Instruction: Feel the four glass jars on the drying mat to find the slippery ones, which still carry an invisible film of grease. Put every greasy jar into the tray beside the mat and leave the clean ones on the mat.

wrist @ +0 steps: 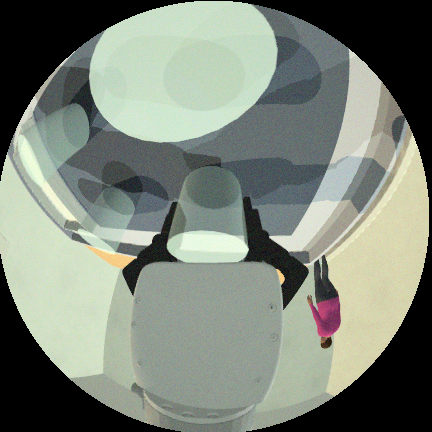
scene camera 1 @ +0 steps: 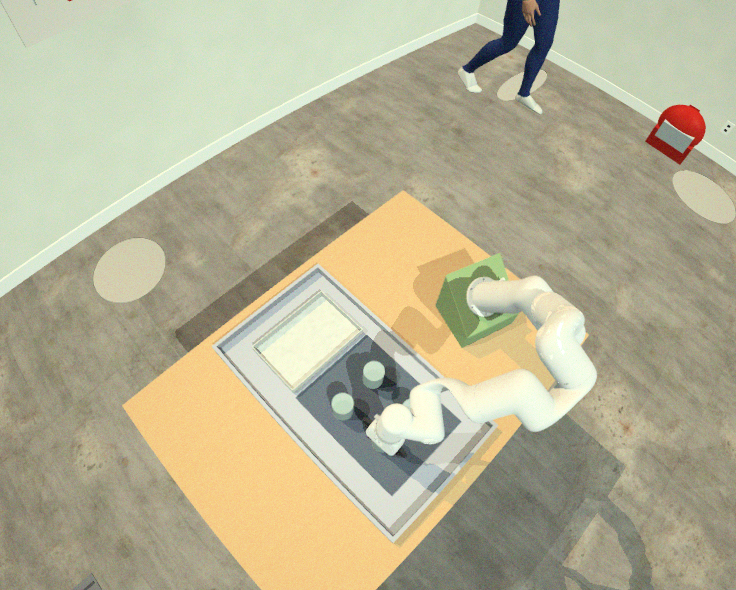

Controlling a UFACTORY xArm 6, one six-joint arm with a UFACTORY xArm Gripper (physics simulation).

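Places are measured from the arm's base along level axes (x ahead, y left, z up), in metres.
Where they show: gripper, between the fingertips: (wrist: 211,208) (scene camera 1: 380,442); arm's base, origin of its link: (scene camera 1: 483,296).
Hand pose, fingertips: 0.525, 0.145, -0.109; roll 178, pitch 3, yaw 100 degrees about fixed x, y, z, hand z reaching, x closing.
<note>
Each offset is from my fingertips to the top centre of the thing, as dx, dy, dz. Level surfaces: height alone.
The drying mat @(dz -0.020) (scene camera 1: 393,476) (wrist: 295,135) is dark grey-blue. My gripper (scene camera 1: 387,435) (wrist: 211,208) is low over its outer part, shut on a pale green glass jar @(-0.009, -0.001, +0.056) (wrist: 210,220), with a black finger against each side. The jar is upright; whether its base touches the mat is unclear. Two jars stand nearer the tray: one @(-0.108, -0.175, +0.054) (scene camera 1: 373,374) (wrist: 55,142) on the robot's side, the other @(+0.026, -0.150, +0.054) (scene camera 1: 342,406) (wrist: 114,217) on the far side. The fourth jar @(-0.124, -0.015, +0.054) (wrist: 175,75) looms large at the top of the wrist view. The cream tray @(-0.018, -0.402, +0.007) (scene camera 1: 307,341) beside the mat holds no jar.
A raised grey border (scene camera 1: 270,402) surrounds the mat and tray on the orange table @(dz -0.025) (scene camera 1: 202,442). My arm (scene camera 1: 509,396) reaches in from the green base block (scene camera 1: 454,307). Two people (scene camera 1: 533,49) (wrist: 327,312) are in the room, away from the table.
</note>
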